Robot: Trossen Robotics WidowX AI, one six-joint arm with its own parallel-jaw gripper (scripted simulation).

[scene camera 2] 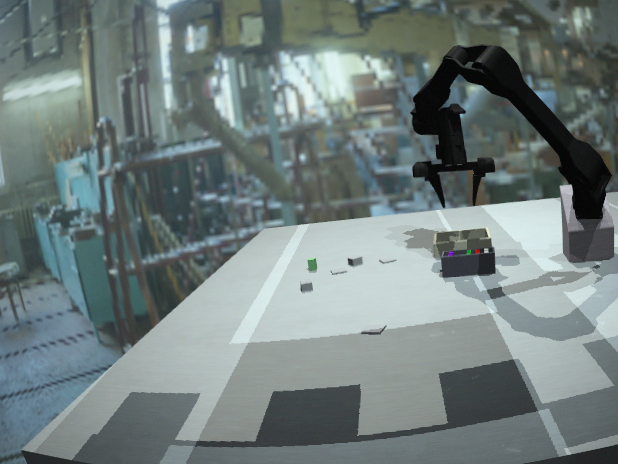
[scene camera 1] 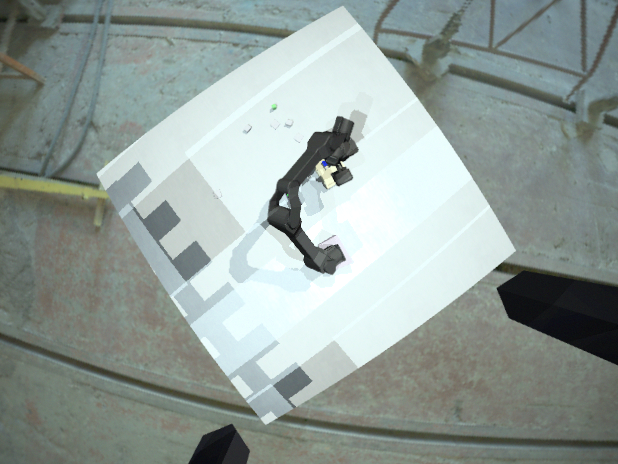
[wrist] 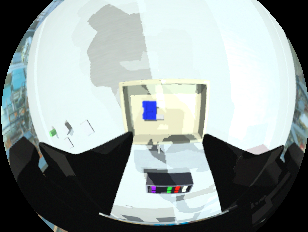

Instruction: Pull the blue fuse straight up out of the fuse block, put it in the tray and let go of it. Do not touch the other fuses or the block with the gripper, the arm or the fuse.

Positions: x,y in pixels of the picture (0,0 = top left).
Labels:
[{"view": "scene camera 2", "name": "my gripper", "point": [459,206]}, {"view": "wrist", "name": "my gripper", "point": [169,137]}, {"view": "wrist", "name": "cream tray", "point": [186,101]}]

